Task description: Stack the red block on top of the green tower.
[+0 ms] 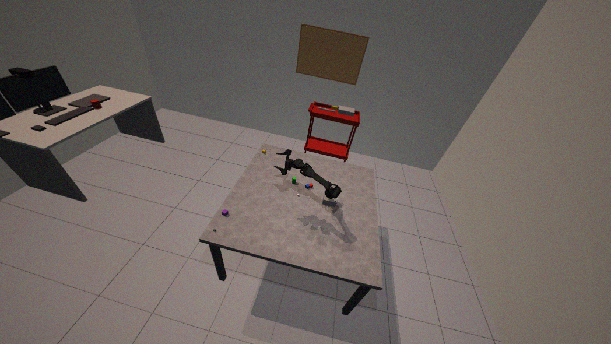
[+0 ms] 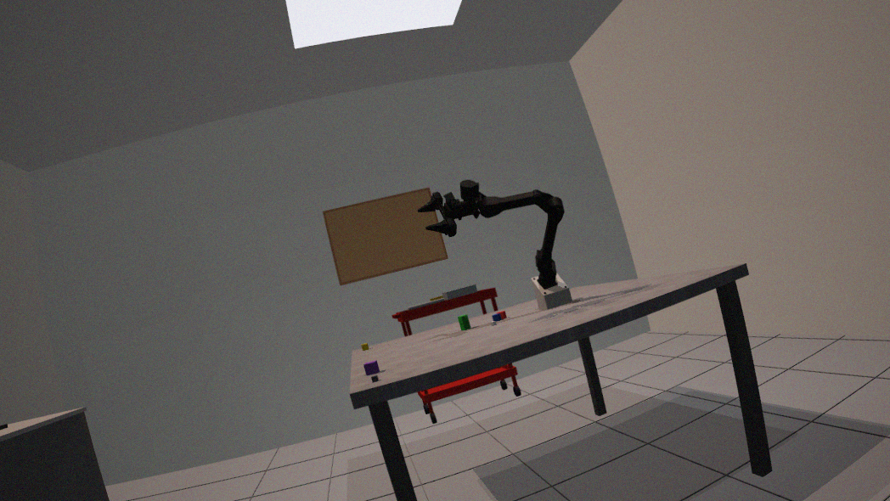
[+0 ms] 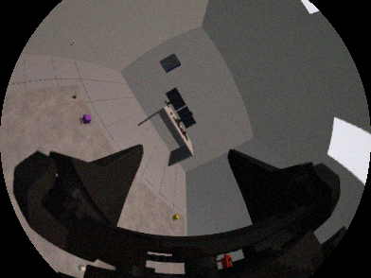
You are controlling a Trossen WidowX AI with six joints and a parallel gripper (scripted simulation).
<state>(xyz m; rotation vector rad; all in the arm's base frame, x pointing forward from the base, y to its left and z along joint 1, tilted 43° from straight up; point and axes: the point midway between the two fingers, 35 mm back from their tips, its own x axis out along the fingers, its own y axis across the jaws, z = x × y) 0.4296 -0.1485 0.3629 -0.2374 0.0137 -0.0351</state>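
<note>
Right now my gripper tip is 300 mm past the red block, 270 mm to the left of it and 440 mm above it. Also, from my gripper tip: purple block 320 mm ahead, 230 mm to the left, 430 mm below; then blue block 270 mm behind, 250 mm to the right, 440 mm below; then small white piece 200 mm behind, 130 mm to the right, 440 mm below.
</note>
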